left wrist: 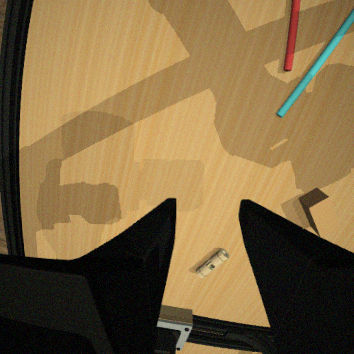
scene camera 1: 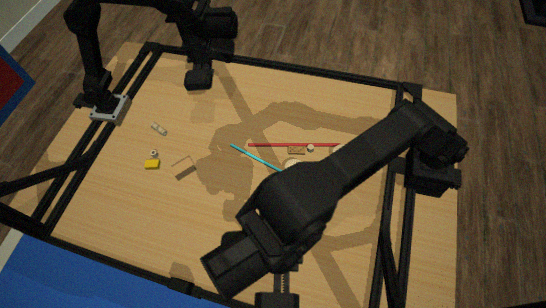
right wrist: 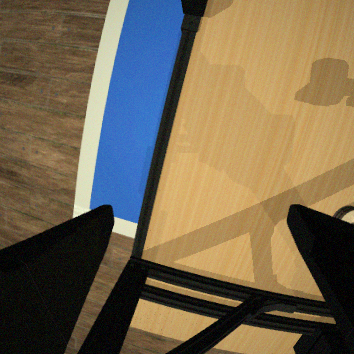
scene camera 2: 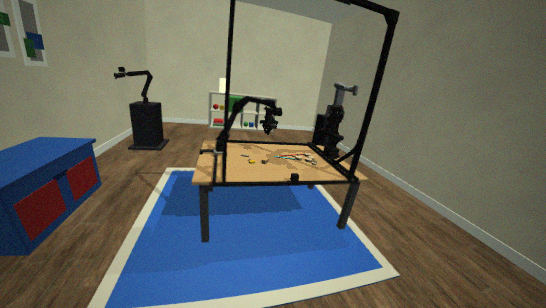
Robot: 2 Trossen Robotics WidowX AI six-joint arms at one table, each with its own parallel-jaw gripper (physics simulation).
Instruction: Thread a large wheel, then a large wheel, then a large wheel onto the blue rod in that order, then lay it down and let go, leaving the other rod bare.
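Frame: origin at the left arm's base, x ahead, y left, z up, level; millimetres.
Where they show: left gripper, fingertip midpoint: [left wrist: 207, 206] [scene camera 2: 266, 134]; right gripper, fingertip midpoint: [right wrist: 201, 213] [scene camera 2: 326, 147]; left arm's base, link origin: [left wrist: 161, 335] [scene camera 1: 108, 105] [scene camera 2: 220, 150]; right arm's base, link origin: [scene camera 1: 434, 160].
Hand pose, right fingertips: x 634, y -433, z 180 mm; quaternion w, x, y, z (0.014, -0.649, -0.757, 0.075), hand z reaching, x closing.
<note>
Things, the pixels of their top centre, and the offset from my right fingertips. "pt": a spot on its surface instead.
- blue rod, top centre: [left wrist: 328, 52] [scene camera 1: 256, 157] 207 mm down, 123 mm back, 330 mm left
- large pale wheel, top centre: [scene camera 1: 294, 167] 196 mm down, 10 mm back, 307 mm left
- red rod, top centre: [scene camera 1: 293, 144] 207 mm down, 25 mm back, 389 mm left
- wheel rim, surface spot: [right wrist: 345, 214] pt 197 mm down, 45 mm ahead, 243 mm left
- domino-like block, top centre: [scene camera 1: 296, 149] 209 mm down, 14 mm back, 373 mm left
- small white piece, top centre: [scene camera 1: 310, 146] 199 mm down, 25 mm ahead, 382 mm left
- yellow block, top centre: [scene camera 1: 151, 163] [scene camera 2: 252, 160] 202 mm down, 418 mm back, 263 mm left
- small ring, top centre: [scene camera 1: 153, 152] 199 mm down, 425 mm back, 298 mm left
- patterned cylinder, top centre: [left wrist: 212, 267] [scene camera 1: 157, 127] 198 mm down, 444 mm back, 384 mm left
- brown block, top centre: [left wrist: 324, 218] [scene camera 1: 181, 166] 187 mm down, 317 mm back, 260 mm left
The blue rod [scene camera 1: 255, 158] [left wrist: 315, 70] lies bare along its visible length; the right arm covers its far end in scene camera 1. A large pale wheel [scene camera 1: 292, 162] lies flat near the rod, partly behind that arm. Part of another pale wheel [scene camera 1: 338, 146] shows by the red rod [scene camera 1: 290, 144] [left wrist: 292, 35]. Other wheels are hidden there. A wheel rim [right wrist: 345, 214] shows behind a right finger. My left gripper [scene camera 1: 198, 79] [left wrist: 207, 206] is partly open and empty, high above the table. My right gripper [scene camera 1: 277, 300] [right wrist: 201, 213] is wide open and empty, above the table's front edge.
A domino-like block [scene camera 1: 296, 150] and a small white piece [scene camera 1: 310, 148] lie by the red rod. A yellow block [scene camera 1: 152, 164] [scene camera 2: 252, 162], a small ring [scene camera 1: 154, 153], a patterned cylinder [scene camera 1: 159, 129] [left wrist: 213, 263] and a brown block [scene camera 1: 185, 173] [left wrist: 315, 198] lie at the left. Black rails edge the table.
</note>
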